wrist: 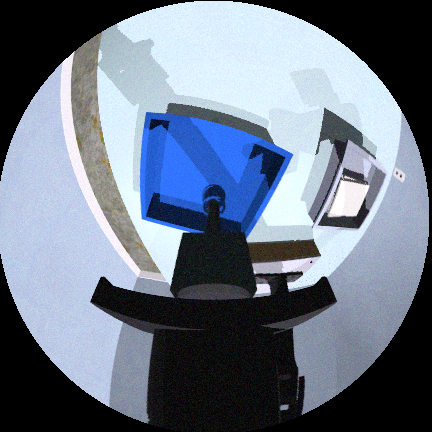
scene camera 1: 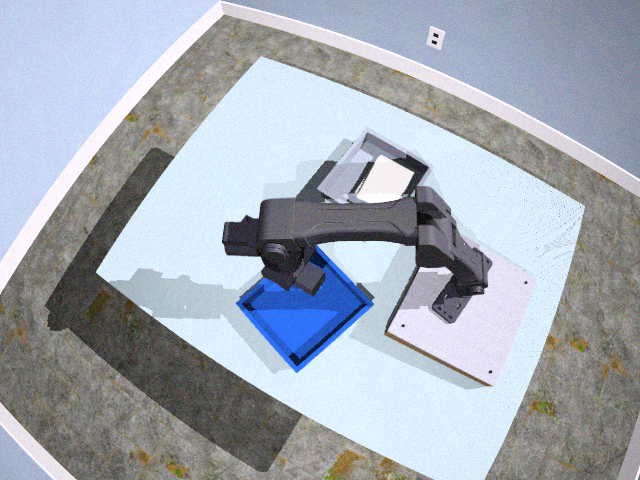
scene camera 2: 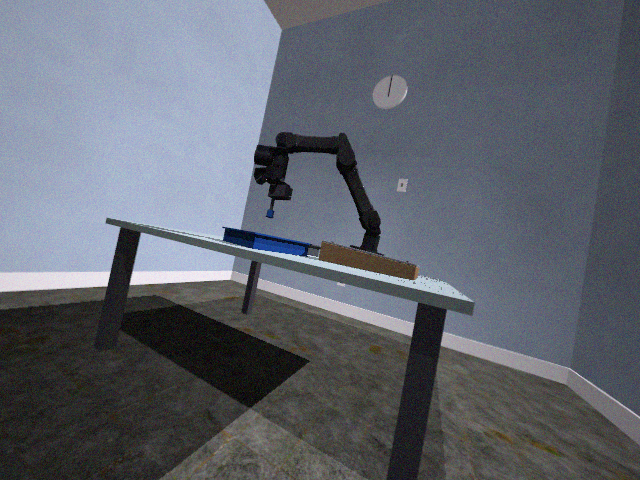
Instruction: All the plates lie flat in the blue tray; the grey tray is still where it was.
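Where they show: end effector, tool point: (wrist: 213,194) (scene camera 2: 269,217); arm's base, origin of the base link: (wrist: 276,277) (scene camera 1: 463,284) (scene camera 2: 367,252).
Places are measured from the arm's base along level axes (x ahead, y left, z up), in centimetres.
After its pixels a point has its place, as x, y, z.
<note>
The blue tray (scene camera 1: 334,336) {17.2, 29.3, -0.9} (scene camera 2: 281,245) {17.5, 30.5, -3.5} (wrist: 144,170) {30.1, 39.1, -1.0} stands on the table, and no plate shows inside it. The grey tray (scene camera 1: 341,175) {44.3, -6.7, -5.6} (wrist: 354,159) {43.0, -7.8, -5.6} stands apart from it, partly behind the arm in scene camera 1. A white square plate (scene camera 1: 385,178) {33.6, -12.8, -3.5} (wrist: 350,197) {33.2, -10.7, -3.4} lies in the grey tray; dark edges beside it hint at more plates beneath, but I cannot tell how many. My suction cup (scene camera 2: 269,213) (wrist: 214,195) hangs above the blue tray, pointing down with nothing on it. The arm hides the cup in scene camera 1.
The arm's base stands on a thick pale board (scene camera 1: 480,320) {-9.0, 4.4, -0.5} (scene camera 2: 367,260) {-8.2, 17.9, -2.9} with a brown edge, to the right of the blue tray in scene camera 1. The forearm reaches across between the two trays there. The pale blue table top (scene camera 1: 206,155) {81.0, 12.6, -5.9} surrounds the trays.
</note>
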